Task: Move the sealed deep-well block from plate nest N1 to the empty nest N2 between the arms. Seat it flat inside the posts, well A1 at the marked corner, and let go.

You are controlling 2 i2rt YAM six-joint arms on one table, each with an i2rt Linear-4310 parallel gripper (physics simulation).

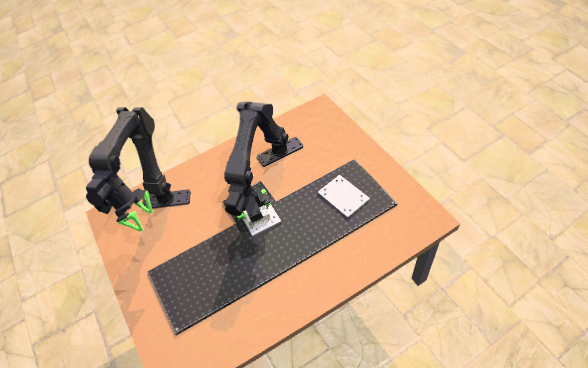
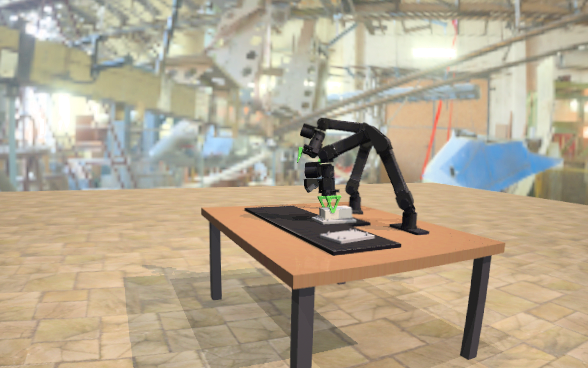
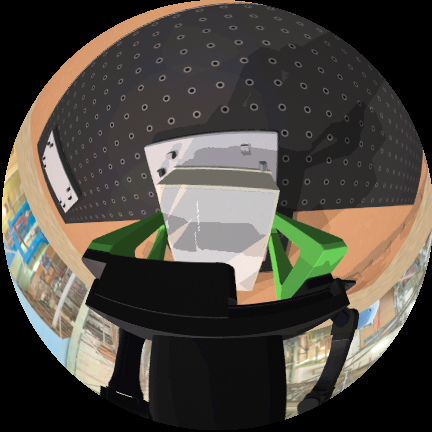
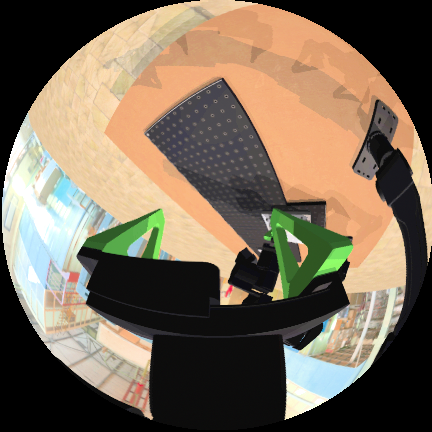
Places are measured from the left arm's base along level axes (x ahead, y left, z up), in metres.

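Where they show: left gripper, fingertip midpoint: [image 2: 329, 212] [image 3: 216, 214]; right gripper, fingertip midpoint: [image 1: 146, 221] [image 4: 217, 214]; left arm's base, origin of the base link: [image 1: 280, 152] [image 2: 408, 230]; right arm's base, origin of the base link: [image 1: 166, 200] [image 2: 354, 210] [image 4: 376, 142].
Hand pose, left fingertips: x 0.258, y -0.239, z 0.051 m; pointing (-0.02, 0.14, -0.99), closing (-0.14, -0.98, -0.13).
Things, the pixels of their top centre, and the offset from my left fingertips. Level surfaces: height alone.
- sealed deep-well block, middle of its top: [image 3: 214, 259] [image 4: 287, 237] [image 1: 252, 203] [image 2: 335, 206] dx -0.028, dy +0.003, dz +0.025 m
- white nest plate, middle of its top: [image 3: 213, 219] [image 4: 286, 226] [image 1: 256, 211] [image 2: 333, 216] dx -0.018, dy +0.008, dz -0.016 m
- long black perforated board, its level: dz -0.038 m
- orange table, its level: dz -0.051 m
The sealed deep-well block [image 1: 257, 217] [image 2: 339, 213] [image 3: 217, 201] is a white box with a flat seal on top. My left gripper [image 1: 254, 206] [image 2: 329, 201] [image 3: 216, 214] is shut on its sides from above. The block is over the white nest plate [image 1: 259, 231] [image 2: 333, 220] [image 3: 209, 146] between the arms, inside its small posts. I cannot tell whether it rests on the plate or hangs just above it. The other nest plate [image 1: 344, 195] [image 2: 347, 236] [image 3: 56, 173] is empty, with only its posts showing. My right gripper [image 1: 136, 213] [image 2: 299, 154] [image 4: 217, 215] is open and empty, raised above the table's left end.
Both nests sit on a long black perforated board [image 1: 207, 277] [image 2: 286, 217] [image 4: 209, 153] on the orange table [image 1: 325, 118]. The arm base plates [image 1: 280, 150] [image 1: 175, 196] are bolted behind the board.
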